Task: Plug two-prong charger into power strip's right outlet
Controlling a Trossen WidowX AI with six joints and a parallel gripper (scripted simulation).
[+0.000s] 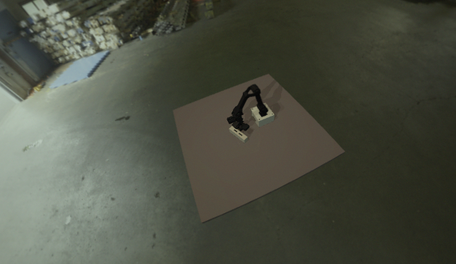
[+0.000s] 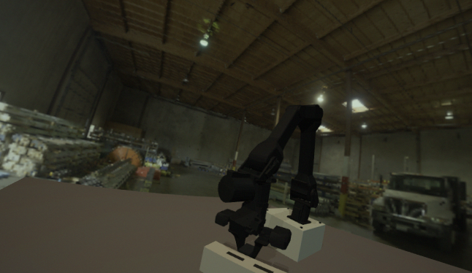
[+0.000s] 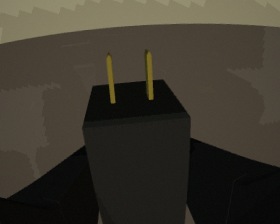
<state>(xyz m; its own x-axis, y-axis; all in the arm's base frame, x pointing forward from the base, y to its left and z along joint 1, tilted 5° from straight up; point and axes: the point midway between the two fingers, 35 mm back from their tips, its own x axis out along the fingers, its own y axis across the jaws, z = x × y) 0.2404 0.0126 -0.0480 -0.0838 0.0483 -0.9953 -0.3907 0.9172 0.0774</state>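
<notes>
My gripper tip is 20 mm short of the black charger, 10 mm to the right of it and 10 mm below it.
</notes>
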